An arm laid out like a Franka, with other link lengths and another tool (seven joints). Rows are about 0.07 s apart.
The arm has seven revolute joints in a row. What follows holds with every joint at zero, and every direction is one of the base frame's. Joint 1 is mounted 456.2 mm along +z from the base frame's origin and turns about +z. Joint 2 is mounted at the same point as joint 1 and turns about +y. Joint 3 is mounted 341.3 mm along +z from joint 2 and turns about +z. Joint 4 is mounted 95.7 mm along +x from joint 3 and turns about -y. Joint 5 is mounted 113 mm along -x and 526.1 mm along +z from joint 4 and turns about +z. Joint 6 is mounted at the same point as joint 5 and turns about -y. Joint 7 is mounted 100.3 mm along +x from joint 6 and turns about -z. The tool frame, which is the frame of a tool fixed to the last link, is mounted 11 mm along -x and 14 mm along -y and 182.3 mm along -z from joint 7; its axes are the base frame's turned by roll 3.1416, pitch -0.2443 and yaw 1.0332 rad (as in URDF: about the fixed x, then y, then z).
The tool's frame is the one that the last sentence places.
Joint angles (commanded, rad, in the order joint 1, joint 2, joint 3, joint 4, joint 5, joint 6, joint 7), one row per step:
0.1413 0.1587 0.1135 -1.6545 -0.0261 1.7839 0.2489
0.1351 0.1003 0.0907 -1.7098 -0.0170 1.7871 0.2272
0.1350 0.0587 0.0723 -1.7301 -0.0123 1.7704 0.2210
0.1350 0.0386 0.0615 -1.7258 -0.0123 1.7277 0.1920
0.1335 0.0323 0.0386 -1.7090 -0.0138 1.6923 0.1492
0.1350 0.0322 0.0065 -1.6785 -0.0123 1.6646 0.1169
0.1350 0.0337 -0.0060 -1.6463 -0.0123 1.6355 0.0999
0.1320 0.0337 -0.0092 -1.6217 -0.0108 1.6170 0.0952
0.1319 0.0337 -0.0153 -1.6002 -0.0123 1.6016 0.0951
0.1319 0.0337 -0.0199 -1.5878 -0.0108 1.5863 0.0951
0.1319 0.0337 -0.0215 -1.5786 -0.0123 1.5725 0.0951
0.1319 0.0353 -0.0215 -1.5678 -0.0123 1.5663 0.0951
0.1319 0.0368 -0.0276 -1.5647 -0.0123 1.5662 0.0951
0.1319 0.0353 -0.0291 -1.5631 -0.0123 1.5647 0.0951
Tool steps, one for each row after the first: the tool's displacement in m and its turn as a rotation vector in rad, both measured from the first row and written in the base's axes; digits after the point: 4 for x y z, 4 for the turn. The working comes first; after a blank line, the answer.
Tool pose at each row, in the base's axes (x y z in m, rotation vector in rad; the steps are taken from these numbers as rounded here):
0.7469 0.1756 0.5776 -2.6083 -1.4969 -0.2756
0.7339 0.1528 0.5874 -2.6151 -1.4868 -0.2848
0.7239 0.1380 0.6042 -2.6264 -1.4708 -0.2923
0.7157 0.1281 0.6180 -2.6112 -1.4904 -0.2629
0.7145 0.1092 0.6301 -2.5956 -1.5111 -0.2422
0.7175 0.0873 0.6468 -2.5935 -1.5120 -0.2466
0.7181 0.0781 0.6632 -2.5901 -1.5174 -0.2483
0.7182 0.0738 0.6768 -2.5914 -1.5157 -0.2578
0.7183 0.0691 0.6888 -2.5988 -1.5105 -0.2661
0.7170 0.0659 0.6952 -2.6013 -1.5029 -0.2633
0.7155 0.0643 0.6997 -2.6031 -1.5004 -0.2561
0.7157 0.0643 0.7046 -2.6037 -1.5011 -0.2603
0.7167 0.0601 0.7054 -2.6092 -1.4940 -0.2629
0.7163 0.0589 0.7074 -2.6107 -1.4925 -0.2653

-0.0130 -0.0228 0.0098 0.0019 -0.0053 -0.0085
-0.0230 -0.0376 0.0266 0.0026 -0.0095 -0.0218
-0.0312 -0.0475 0.0404 -0.0024 0.0086 -0.0040
-0.0324 -0.0664 0.0525 -0.0057 0.0209 0.0142
-0.0294 -0.0883 0.0692 -0.0034 0.0187 0.0153
-0.0288 -0.0975 0.0856 -0.0030 0.0174 0.0195
-0.0287 -0.1018 0.0992 -0.0007 0.0116 0.0176
-0.0286 -0.1065 0.1112 -0.0017 0.0054 0.0114
-0.0299 -0.1097 0.1176 -0.0007 0.0083 0.0066
-0.0314 -0.1113 0.1221 -0.0027 0.0128 0.0049
-0.0312 -0.1113 0.1270 -0.0024 0.0098 0.0048
-0.0302 -0.1155 0.1278 -0.0025 0.0083 -0.0013
-0.0306 -0.1167 0.1298 -0.0024 0.0067 -0.0028

